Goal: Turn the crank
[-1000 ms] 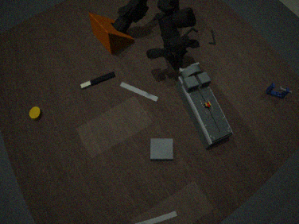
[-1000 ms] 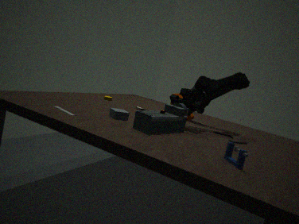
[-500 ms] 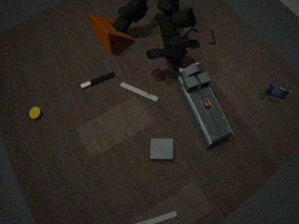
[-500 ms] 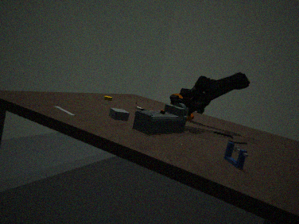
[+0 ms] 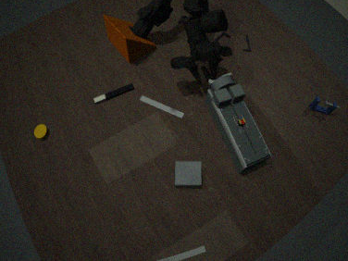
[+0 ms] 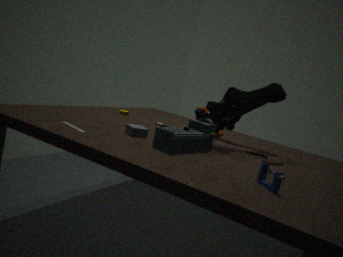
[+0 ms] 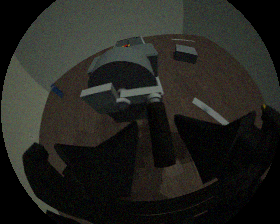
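Now: gripper tip 170 mm short of the red pointer and 20 mm below it. Also, from my gripper tip: grey block: 210 mm ahead, 200 mm to the right, 40 mm below; yellow disc: 140 mm behind, 550 mm to the right, 50 mm below; black-and-white marker: 150 mm behind, 280 mm to the right, 60 mm below.
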